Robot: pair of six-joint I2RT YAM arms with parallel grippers.
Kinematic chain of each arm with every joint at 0, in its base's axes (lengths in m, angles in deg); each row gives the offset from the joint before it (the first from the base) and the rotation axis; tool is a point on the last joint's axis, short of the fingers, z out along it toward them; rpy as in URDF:
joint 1: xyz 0 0 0.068 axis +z
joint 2: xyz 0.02 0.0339 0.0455 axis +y
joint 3: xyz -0.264 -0.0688 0 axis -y
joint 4: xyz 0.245 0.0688 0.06 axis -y
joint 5: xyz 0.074 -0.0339 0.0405 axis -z
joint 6: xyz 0.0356 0 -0.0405 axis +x
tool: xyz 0 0 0 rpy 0 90 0
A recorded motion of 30 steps. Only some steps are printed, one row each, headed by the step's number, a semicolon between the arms.
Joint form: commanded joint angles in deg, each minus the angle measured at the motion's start. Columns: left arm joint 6, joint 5, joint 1, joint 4, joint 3, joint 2; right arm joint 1, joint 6, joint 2, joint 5, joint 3, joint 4.
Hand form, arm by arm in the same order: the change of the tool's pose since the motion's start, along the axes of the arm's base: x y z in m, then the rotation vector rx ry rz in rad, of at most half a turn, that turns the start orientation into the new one. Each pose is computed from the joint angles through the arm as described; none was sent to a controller.
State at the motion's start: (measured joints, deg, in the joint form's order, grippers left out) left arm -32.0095 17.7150 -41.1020 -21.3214 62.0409 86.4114; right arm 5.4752 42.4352 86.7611 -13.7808 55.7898 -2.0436
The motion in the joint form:
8: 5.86 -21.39 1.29 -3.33 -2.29 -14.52; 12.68 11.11 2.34 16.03 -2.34 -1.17
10: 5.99 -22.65 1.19 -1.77 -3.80 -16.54; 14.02 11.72 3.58 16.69 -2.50 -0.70
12: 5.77 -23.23 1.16 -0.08 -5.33 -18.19; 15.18 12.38 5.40 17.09 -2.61 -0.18
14: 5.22 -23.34 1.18 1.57 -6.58 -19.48; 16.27 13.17 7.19 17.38 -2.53 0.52
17: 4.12 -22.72 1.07 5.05 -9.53 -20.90; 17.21 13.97 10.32 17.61 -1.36 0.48
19: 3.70 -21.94 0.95 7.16 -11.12 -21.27; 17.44 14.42 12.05 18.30 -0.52 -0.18
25: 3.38 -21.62 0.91 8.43 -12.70 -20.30; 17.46 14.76 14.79 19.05 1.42 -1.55
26: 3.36 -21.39 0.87 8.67 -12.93 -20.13; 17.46 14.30 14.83 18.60 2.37 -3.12
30: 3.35 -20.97 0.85 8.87 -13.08 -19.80; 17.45 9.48 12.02 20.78 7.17 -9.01
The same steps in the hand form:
8: -0.0243 0.0469 0.0526 0.1382 -0.3360 0.2357; -0.0158 0.0625 -0.0286 -0.0314 0.1162 -0.1186
10: -0.0291 0.0513 0.0551 0.1248 -0.3705 0.2550; -0.0160 0.0703 -0.0356 -0.0370 0.1310 -0.1109
12: -0.0330 0.0549 0.0558 0.1052 -0.3933 0.2701; -0.0153 0.0776 -0.0456 -0.0431 0.1546 -0.1033
14: -0.0358 0.0574 0.0564 0.0796 -0.4082 0.2831; -0.0142 0.0848 -0.0543 -0.0441 0.1726 -0.0968
17: -0.0394 0.0592 0.0503 0.0384 -0.4157 0.2901; -0.0091 0.0929 -0.0660 -0.0521 0.2064 -0.0927
19: -0.0405 0.0589 0.0456 0.0157 -0.4167 0.2841; -0.0060 0.0953 -0.0726 -0.0651 0.2294 -0.1035
25: -0.0388 0.0570 0.0341 0.0264 -0.3964 0.2791; 0.0012 0.0980 -0.0807 -0.0849 0.2610 -0.1176
26: -0.0387 0.0564 0.0324 0.0261 -0.3929 0.2751; 0.0022 0.0987 -0.0781 -0.0913 0.2717 -0.1066
30: -0.0381 0.0555 0.0304 0.0259 -0.3868 0.2684; 0.0066 0.0991 -0.0434 -0.1621 0.2138 -0.0823

